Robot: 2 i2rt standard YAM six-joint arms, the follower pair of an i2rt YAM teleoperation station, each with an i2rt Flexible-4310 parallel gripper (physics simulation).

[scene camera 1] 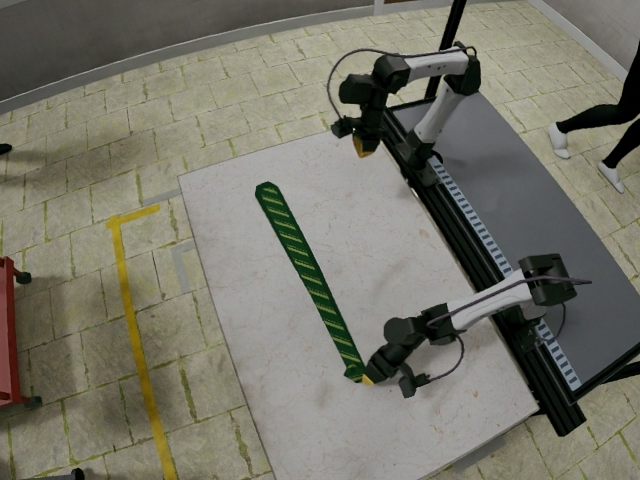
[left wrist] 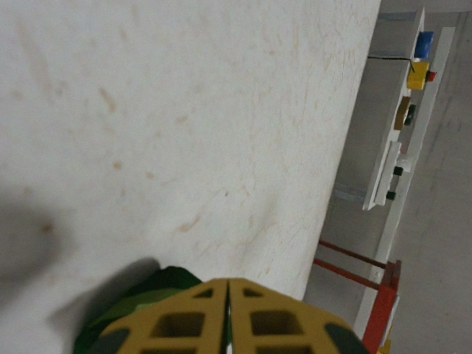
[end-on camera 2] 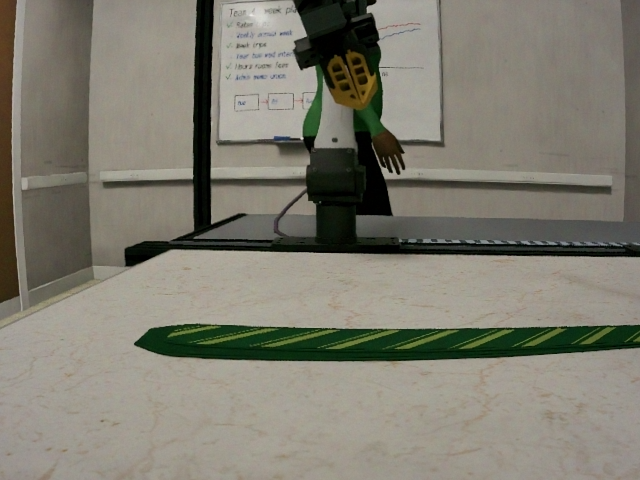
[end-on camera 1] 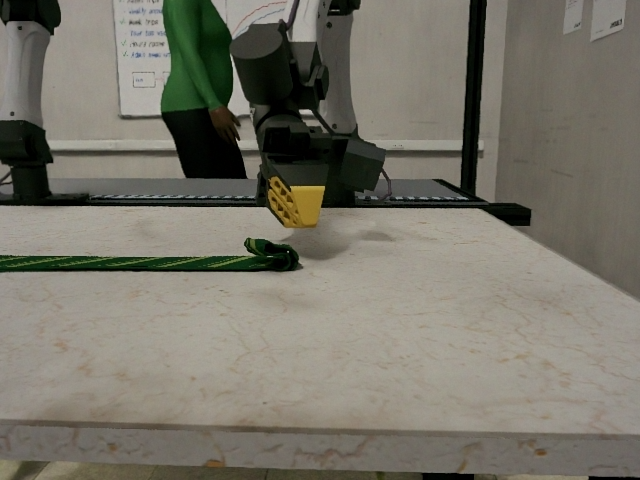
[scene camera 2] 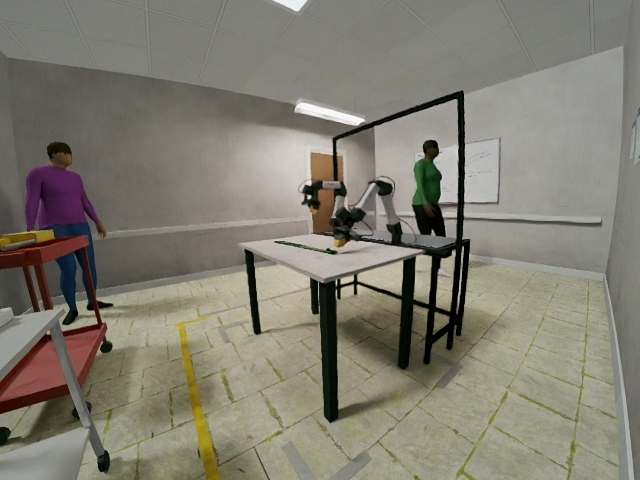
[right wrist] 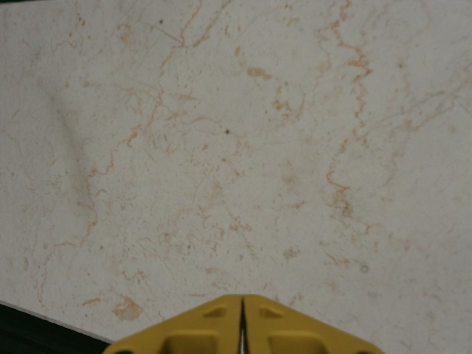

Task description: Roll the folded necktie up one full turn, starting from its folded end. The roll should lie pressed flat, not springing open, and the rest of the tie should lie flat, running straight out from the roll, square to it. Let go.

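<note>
The green striped necktie (scene camera 1: 305, 263) (scene camera 2: 305, 246) (end-on camera 1: 155, 262) (end-on camera 2: 361, 341) lies long and flat on the table. Its folded end (scene camera 1: 353, 373) (end-on camera 1: 273, 254) (left wrist: 131, 303) is doubled back over the tie; the flap's tip stands up a little, leaving a loose, open bend. My left gripper (scene camera 1: 367, 379) (scene camera 2: 339, 242) (end-on camera 1: 301, 226) (left wrist: 229, 290) is shut, its fingertips together, just beside and slightly above the folded end, partly covering it in the left wrist view. My right gripper (scene camera 1: 363, 153) (scene camera 2: 313, 210) (end-on camera 2: 358, 106) (right wrist: 242, 309) is shut and empty, high above the table, away from the tie.
The pale marble-look table (scene camera 1: 413, 237) (scene camera 2: 289, 260) (end-on camera 1: 320, 351) stands against the black rail of the arm station. A red cart (scene camera 1: 7, 330) (scene camera 2: 56, 372) stands off the table's far side. One person (scene camera 2: 62, 196) stands near the cart, another (scene camera 2: 428, 178) behind the station.
</note>
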